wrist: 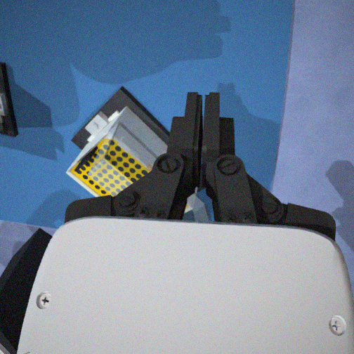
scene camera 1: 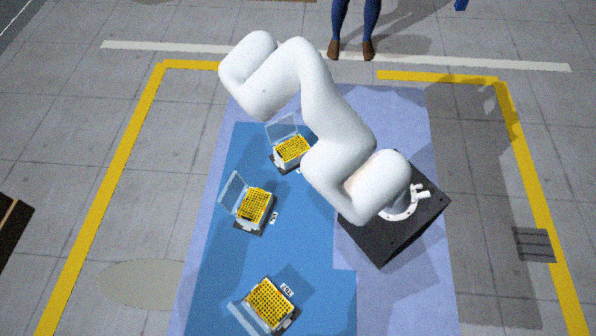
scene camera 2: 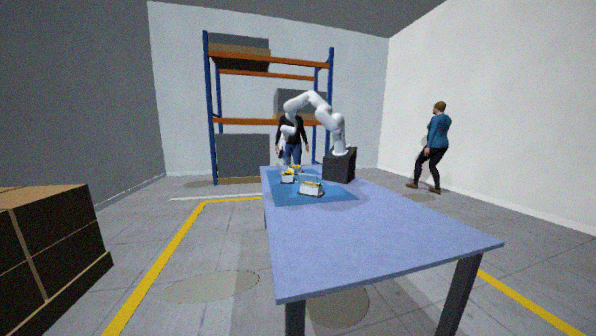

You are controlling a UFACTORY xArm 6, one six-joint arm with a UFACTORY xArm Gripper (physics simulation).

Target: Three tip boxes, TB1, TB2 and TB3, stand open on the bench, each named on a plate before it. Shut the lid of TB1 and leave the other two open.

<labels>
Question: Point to a tip box TB1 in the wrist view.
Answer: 121,106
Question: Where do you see a blue mat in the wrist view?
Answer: At 66,66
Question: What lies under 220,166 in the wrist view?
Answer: The gripper.
</labels>
